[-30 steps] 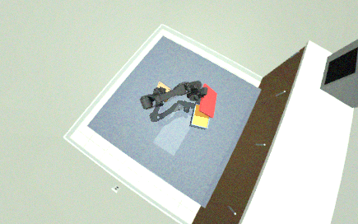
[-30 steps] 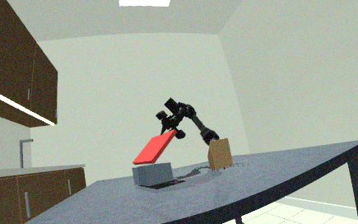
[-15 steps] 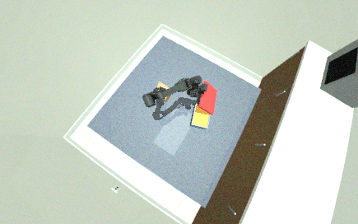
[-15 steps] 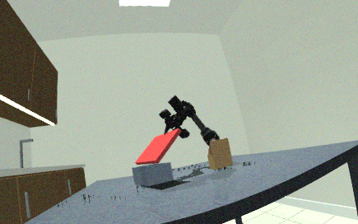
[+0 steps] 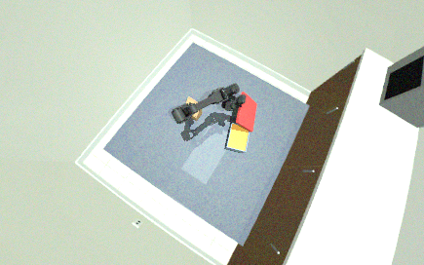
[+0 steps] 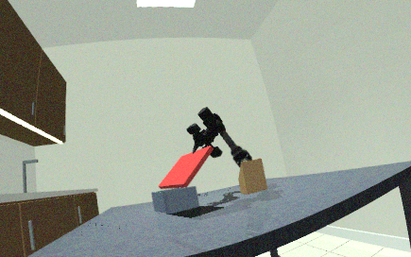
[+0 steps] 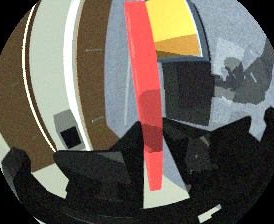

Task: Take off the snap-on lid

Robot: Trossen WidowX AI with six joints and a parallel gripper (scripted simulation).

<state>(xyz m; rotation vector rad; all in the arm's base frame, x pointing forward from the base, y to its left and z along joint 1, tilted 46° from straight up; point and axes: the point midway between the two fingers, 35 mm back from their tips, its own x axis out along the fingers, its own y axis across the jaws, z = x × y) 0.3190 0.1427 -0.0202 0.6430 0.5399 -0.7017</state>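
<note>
Now: gripper tip 60 mm short of the red lid, 50 mm above it and 20 mm to the right of it. Also, from my gripper tip: storage box (180 mm below, 160 mm to the right, 90 mm ahead).
</note>
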